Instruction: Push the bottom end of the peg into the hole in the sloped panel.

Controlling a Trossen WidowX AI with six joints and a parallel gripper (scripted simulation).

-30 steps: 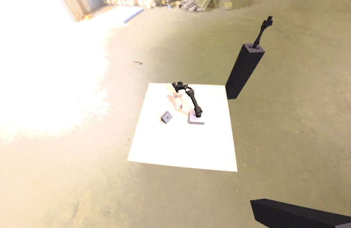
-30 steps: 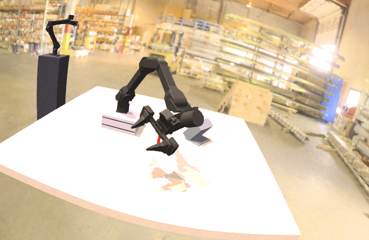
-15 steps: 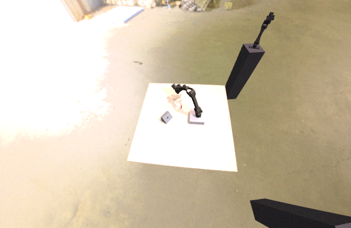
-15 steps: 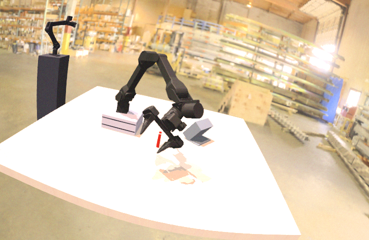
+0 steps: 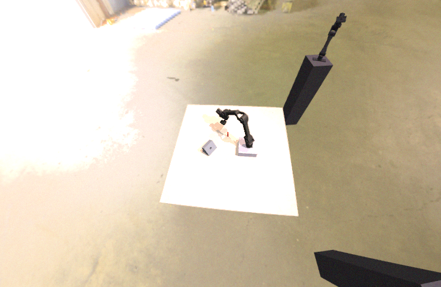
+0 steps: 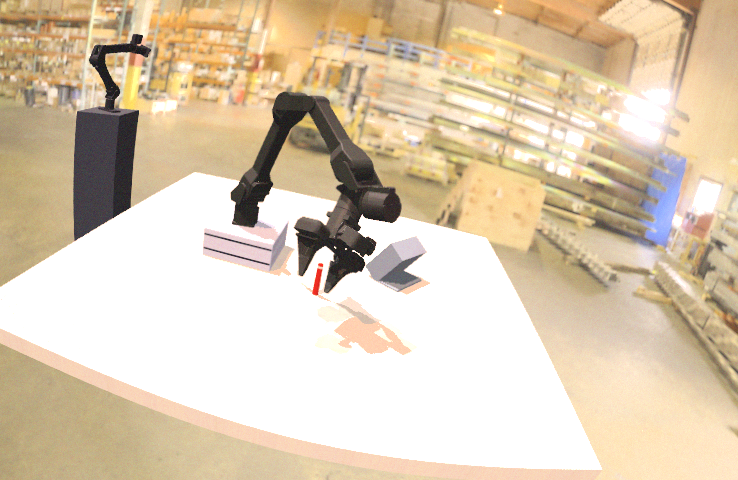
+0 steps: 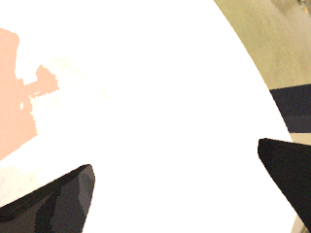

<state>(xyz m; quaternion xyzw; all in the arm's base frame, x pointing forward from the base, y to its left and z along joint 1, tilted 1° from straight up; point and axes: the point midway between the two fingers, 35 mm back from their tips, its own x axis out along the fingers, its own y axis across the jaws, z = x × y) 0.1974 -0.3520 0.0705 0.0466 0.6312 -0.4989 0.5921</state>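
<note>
Now: the round red peg 3 cm ahead of my gripper tip, 18 cm to the left of it and 6 cm below it. From my gripper tip the other things lie so: sloped grey panel: 24 cm ahead, 34 cm to the left, 6 cm below.
</note>
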